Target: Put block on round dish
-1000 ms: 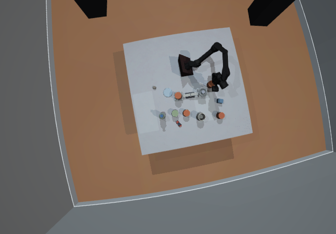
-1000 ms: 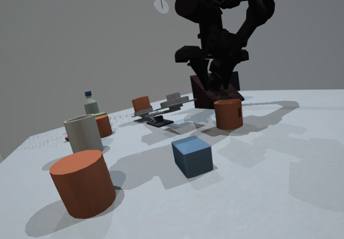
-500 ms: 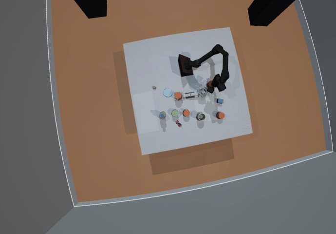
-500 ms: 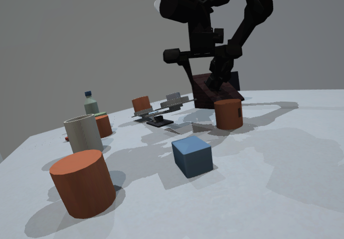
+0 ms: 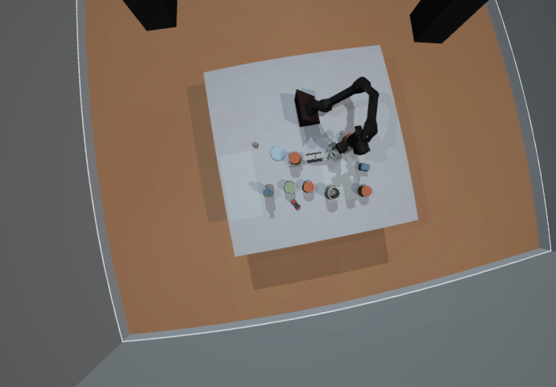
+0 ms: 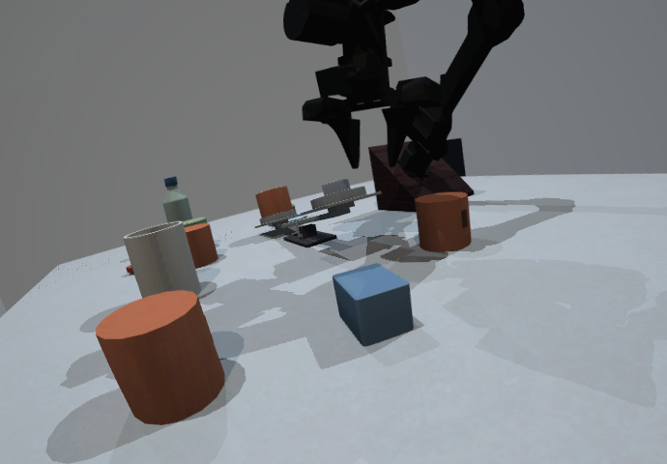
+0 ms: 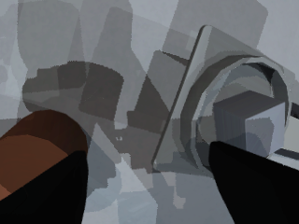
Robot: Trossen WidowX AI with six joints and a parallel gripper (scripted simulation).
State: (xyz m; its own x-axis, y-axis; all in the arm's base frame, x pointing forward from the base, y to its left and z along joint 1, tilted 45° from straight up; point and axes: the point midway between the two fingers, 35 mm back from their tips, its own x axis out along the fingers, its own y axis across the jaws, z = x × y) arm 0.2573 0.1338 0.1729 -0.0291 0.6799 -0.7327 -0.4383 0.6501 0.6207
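The grey block is 3 cm ahead of my gripper tip, 6 cm to the right of it and 3 cm below it. Round my gripper tip: red item 34 cm ahead, 33 cm to the right, 10 cm below; pale blue round dish 1 cm behind, 43 cm to the right, 11 cm below; orange cup 7 cm behind, 7 cm to the left, 8 cm below.
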